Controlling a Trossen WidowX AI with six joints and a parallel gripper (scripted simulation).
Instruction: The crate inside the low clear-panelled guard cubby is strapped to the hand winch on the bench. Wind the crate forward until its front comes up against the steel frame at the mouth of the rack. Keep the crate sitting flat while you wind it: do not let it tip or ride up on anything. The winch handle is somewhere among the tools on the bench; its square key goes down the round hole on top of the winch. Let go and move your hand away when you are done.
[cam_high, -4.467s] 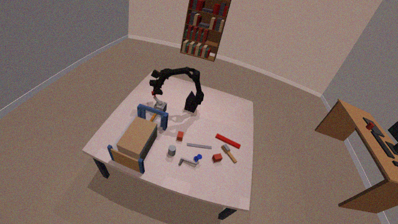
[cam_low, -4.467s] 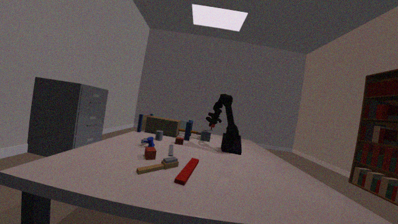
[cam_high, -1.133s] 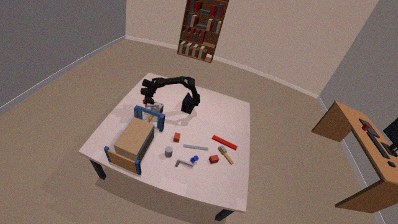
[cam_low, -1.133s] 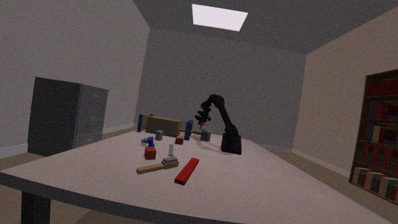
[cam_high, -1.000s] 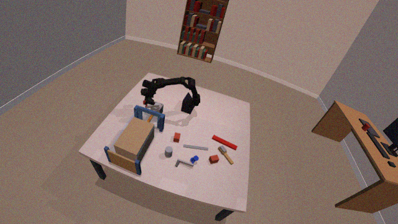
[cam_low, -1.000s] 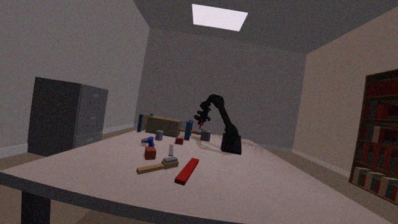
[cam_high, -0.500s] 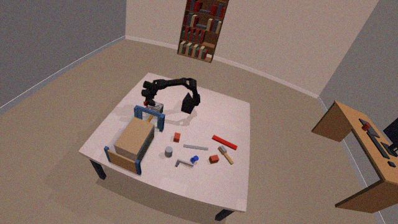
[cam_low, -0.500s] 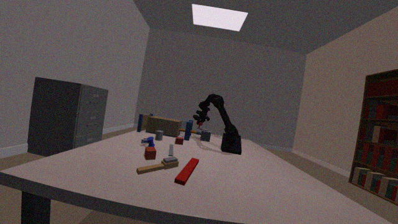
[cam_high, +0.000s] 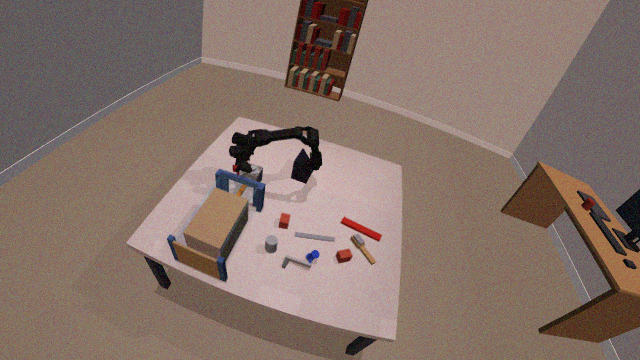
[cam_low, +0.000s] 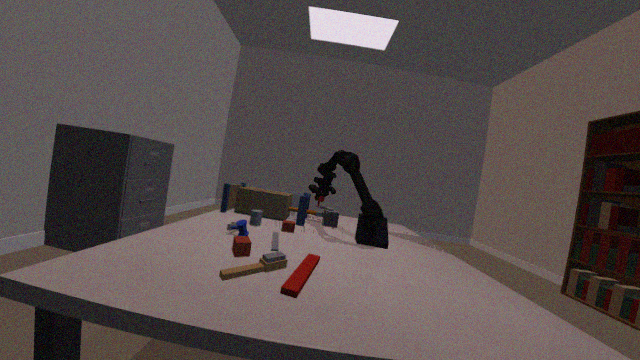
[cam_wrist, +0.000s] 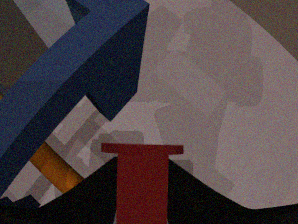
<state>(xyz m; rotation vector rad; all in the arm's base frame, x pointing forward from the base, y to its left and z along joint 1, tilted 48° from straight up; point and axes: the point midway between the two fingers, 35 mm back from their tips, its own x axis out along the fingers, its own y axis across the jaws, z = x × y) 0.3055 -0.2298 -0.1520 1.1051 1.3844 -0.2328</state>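
My gripper tip is 50 mm past the winch handle, 30 mm to the right of it and 30 mm above it. Round my gripper tip: blue frame: 70 mm to the left, 60 mm ahead, 30 mm below; then red knob: 10 mm to the left, 10 mm behind; then grey winch: 120 mm behind, 100 mm below, 40 mm to the left.
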